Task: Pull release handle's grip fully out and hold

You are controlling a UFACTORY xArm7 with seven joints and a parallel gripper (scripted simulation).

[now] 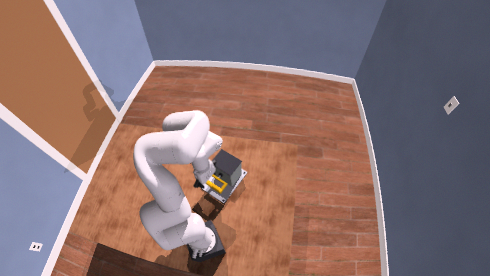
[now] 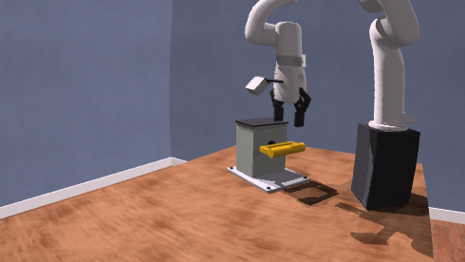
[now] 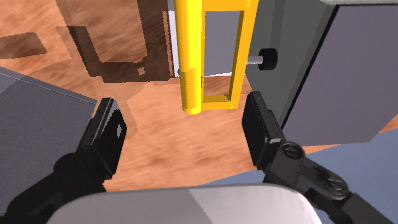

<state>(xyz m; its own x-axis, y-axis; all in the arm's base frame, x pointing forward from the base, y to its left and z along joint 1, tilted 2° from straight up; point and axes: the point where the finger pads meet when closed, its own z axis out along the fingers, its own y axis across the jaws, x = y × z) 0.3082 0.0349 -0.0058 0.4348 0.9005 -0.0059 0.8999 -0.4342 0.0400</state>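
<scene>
Now: hand 19 cm above the base plate, 9 cm short of it and 5 cm to the left of it.
</scene>
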